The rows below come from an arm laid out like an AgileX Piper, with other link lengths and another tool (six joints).
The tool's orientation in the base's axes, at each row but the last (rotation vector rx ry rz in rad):
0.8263 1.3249 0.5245
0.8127 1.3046 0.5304
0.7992 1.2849 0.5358
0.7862 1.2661 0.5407
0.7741 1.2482 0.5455
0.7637 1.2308 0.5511
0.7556 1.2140 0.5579
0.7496 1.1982 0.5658
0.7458 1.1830 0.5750
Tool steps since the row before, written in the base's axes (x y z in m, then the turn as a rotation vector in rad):
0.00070 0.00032 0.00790 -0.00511 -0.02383 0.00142
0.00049 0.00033 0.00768 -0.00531 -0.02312 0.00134
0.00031 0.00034 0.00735 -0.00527 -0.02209 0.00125
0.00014 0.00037 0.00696 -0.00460 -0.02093 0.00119
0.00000 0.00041 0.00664 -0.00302 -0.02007 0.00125
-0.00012 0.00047 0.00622 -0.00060 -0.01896 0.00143
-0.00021 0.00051 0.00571 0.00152 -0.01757 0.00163
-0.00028 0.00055 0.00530 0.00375 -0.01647 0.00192
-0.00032 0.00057 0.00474 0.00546 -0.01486 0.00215
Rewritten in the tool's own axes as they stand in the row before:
-0.00460 0.00641 0.00087 -0.01980 -0.01427 0.00042
-0.00448 0.00621 0.00084 -0.01926 -0.01391 0.00006
-0.00429 0.00593 0.00082 -0.01843 -0.01333 -0.00013
-0.00406 0.00562 0.00077 -0.01737 -0.01260 0.00025
-0.00385 0.00538 0.00074 -0.01638 -0.01194 0.00160
-0.00356 0.00508 0.00068 -0.01505 -0.01102 0.00373
-0.00321 0.00472 0.00062 -0.01358 -0.00995 0.00550
-0.00291 0.00443 0.00057 -0.01232 -0.00904 0.00746
-0.00253 0.00403 0.00050 -0.01077 -0.00786 0.00880

